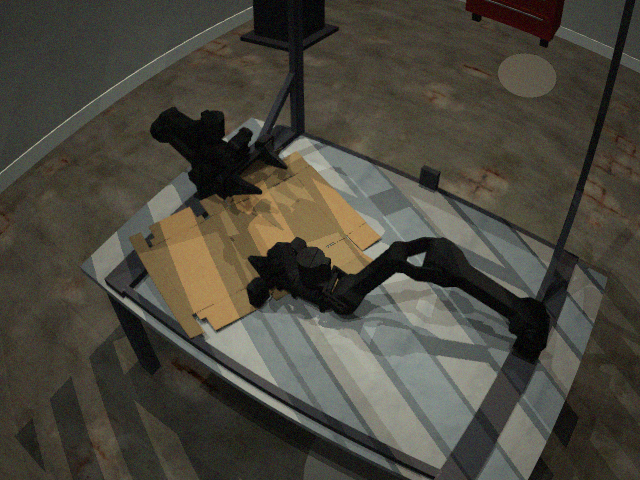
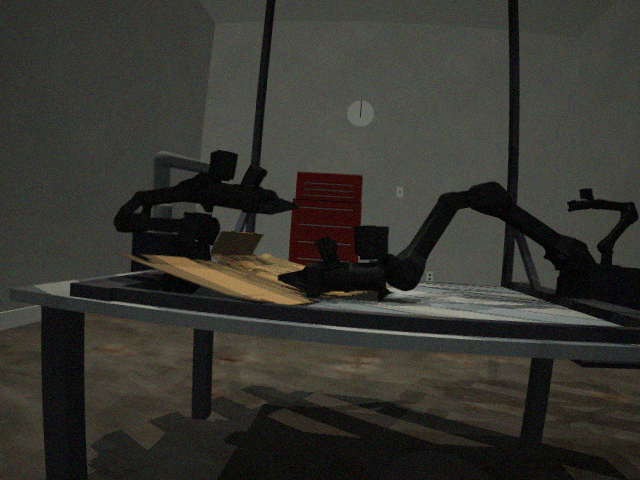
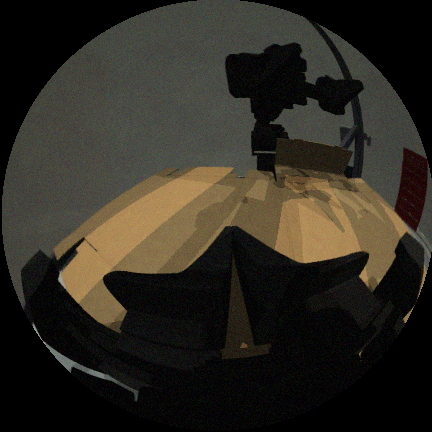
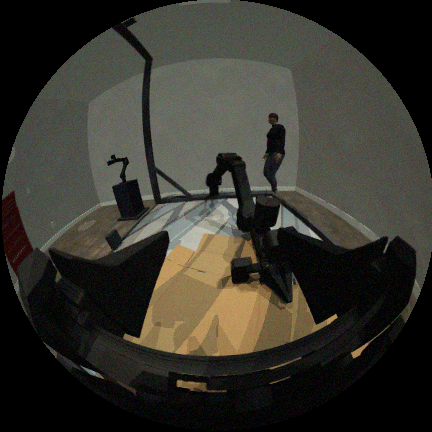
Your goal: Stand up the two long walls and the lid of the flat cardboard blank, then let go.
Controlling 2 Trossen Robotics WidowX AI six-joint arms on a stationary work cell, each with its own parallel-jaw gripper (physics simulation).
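Frame: origin at the left arm's base, x ahead, y left, z up, level; centimetres.
Seen in the pictures: left gripper, fingertip midpoint: (image 1: 248, 258) (image 2: 278, 277) (image 3: 230, 231) (image 4: 289, 301); right gripper, fingertip midpoint: (image 1: 274, 179) (image 2: 294, 205) (image 4: 224, 234); left arm's base, link origin: (image 1: 527, 349) (image 2: 572, 297) (image 4: 213, 194); right arm's base, link origin: (image 1: 209, 193).
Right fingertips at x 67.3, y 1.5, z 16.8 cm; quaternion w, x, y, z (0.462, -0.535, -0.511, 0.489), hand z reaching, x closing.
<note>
Offsets run from my right fingertips to a thing's top centre. "pt": to the spot under its first point. Level surfaces: height alone.
The tan cardboard blank (image 1: 209, 267) (image 2: 218, 278) (image 3: 160, 217) (image 4: 209, 306) lies nearly flat on the left part of the table {dz -18.7 cm} (image 1: 366, 357) (image 2: 461, 295), with its far end a little raised. One small flap {pt dx +16.1, dy -9.3, dz -9.9 cm} (image 2: 237, 243) (image 3: 310, 155) stands up near the right arm's base. My left gripper (image 1: 253, 262) (image 2: 285, 276) (image 3: 230, 231) (image 4: 289, 301) is shut and empty, and lies low on the blank's near edge. My right gripper (image 1: 268, 177) (image 2: 285, 206) (image 4: 224, 234) is open and empty, and hovers above the blank's far end.
A dark block (image 1: 123, 278) sits under the blank's left end. A small dark block {dx -21.5, dy -38.3, dz -13.0 cm} (image 1: 429, 177) stands at the table's far edge. A frame post (image 1: 296, 71) rises behind the right arm. A red tool chest (image 2: 328, 210) (image 3: 411, 189) and a person (image 4: 275, 149) stand beyond the table.
</note>
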